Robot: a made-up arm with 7 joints.
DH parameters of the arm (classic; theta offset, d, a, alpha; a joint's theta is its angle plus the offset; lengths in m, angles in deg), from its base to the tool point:
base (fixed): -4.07 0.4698 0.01 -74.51
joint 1: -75.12 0.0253 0.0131 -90
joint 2: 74 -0.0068 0 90
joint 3: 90 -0.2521 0.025 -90
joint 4: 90 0.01 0.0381 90
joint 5: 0 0.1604 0.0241 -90
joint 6: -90 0.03 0.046 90
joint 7: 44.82 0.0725 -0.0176 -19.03
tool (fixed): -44.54 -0.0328 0 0
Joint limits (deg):
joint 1: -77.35..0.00
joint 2: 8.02..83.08
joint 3: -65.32..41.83
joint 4: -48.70..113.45
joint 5: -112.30..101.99
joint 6: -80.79..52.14
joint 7: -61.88..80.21
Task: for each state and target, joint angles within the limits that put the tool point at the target. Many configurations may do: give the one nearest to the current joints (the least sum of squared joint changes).
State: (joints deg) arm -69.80 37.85 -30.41 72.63 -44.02 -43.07 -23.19
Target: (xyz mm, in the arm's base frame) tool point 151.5 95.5 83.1
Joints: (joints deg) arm -28.21 10.32 -31.51 79.52 -46.29 -18.93 -17.07
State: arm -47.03 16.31 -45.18 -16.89 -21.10 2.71 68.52
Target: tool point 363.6 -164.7 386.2
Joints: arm -65.71 9.20 -40.97 10.24 -23.38 17.68 73.19
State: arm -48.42 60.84 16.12 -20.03 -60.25 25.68 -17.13
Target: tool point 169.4 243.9 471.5
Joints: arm -18.68 40.90 41.83 -34.52 -57.65 10.71 -21.08
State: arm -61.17 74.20 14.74 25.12 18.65 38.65 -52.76
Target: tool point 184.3 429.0 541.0
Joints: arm -43.88 75.11 31.71 43.24 17.48 39.89 -54.44
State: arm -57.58 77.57 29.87 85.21 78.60 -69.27 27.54
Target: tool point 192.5 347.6 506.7
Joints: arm -61.04 75.96 29.01 60.55 69.59 -80.79 27.93
